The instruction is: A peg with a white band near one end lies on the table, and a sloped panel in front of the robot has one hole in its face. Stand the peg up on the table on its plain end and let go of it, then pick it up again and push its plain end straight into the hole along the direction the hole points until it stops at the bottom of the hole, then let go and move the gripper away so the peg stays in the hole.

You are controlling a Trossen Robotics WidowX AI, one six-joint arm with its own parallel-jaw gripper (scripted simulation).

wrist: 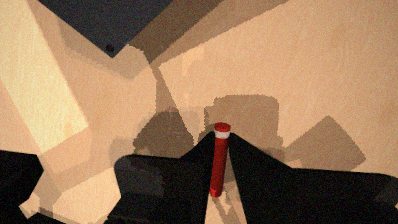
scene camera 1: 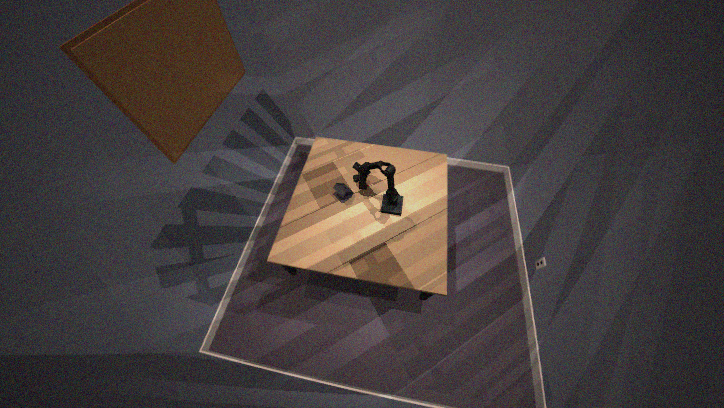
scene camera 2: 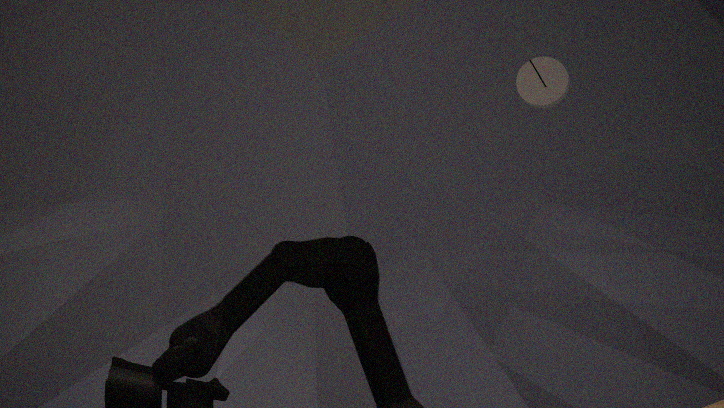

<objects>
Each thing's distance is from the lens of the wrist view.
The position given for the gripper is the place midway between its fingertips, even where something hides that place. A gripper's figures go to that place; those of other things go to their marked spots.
gripper [wrist: 221, 136]: 0.11 m
red peg [wrist: 222, 130]: 0.10 m
</objects>
